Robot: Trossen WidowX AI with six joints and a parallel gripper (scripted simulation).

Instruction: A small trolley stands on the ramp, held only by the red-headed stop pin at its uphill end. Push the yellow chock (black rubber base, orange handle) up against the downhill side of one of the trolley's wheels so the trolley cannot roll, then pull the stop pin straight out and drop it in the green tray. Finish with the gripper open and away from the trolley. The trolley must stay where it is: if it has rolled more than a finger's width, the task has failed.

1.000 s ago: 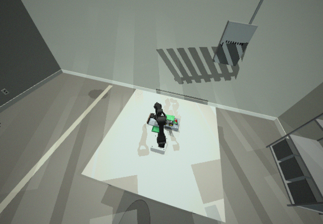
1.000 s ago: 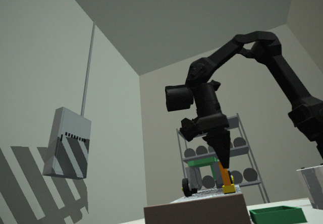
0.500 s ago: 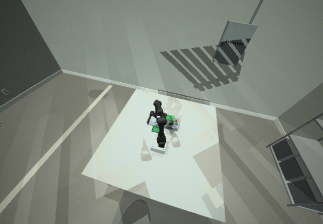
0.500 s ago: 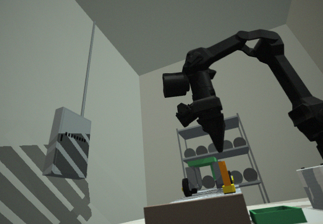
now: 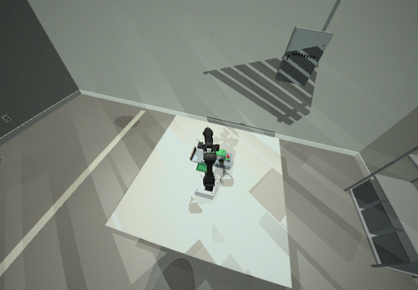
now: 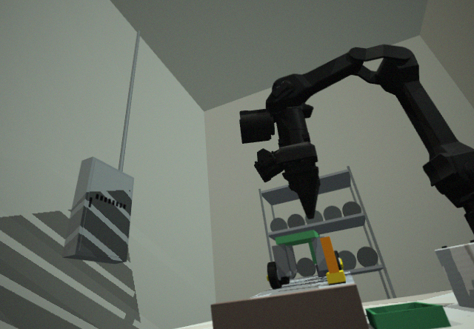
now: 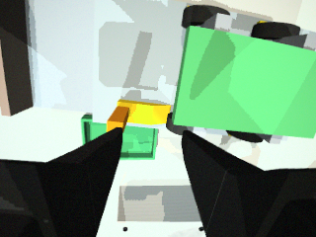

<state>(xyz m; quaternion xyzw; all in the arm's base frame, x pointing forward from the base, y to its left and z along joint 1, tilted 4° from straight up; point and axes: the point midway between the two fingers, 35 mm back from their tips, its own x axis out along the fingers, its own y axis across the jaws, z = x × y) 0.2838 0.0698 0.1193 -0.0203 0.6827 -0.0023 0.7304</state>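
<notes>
Now: the red-headed stop pin 1 cm ahead of my gripper tip, 18 cm to the right of it and 4 cm below it. Round my gripper tip: yellow chock (2 cm behind, 8 cm below); green-topped trolley (3 cm ahead, 9 cm to the right, 6 cm below); grey ramp (3 cm ahead, 8 cm to the right, 12 cm below).
</notes>
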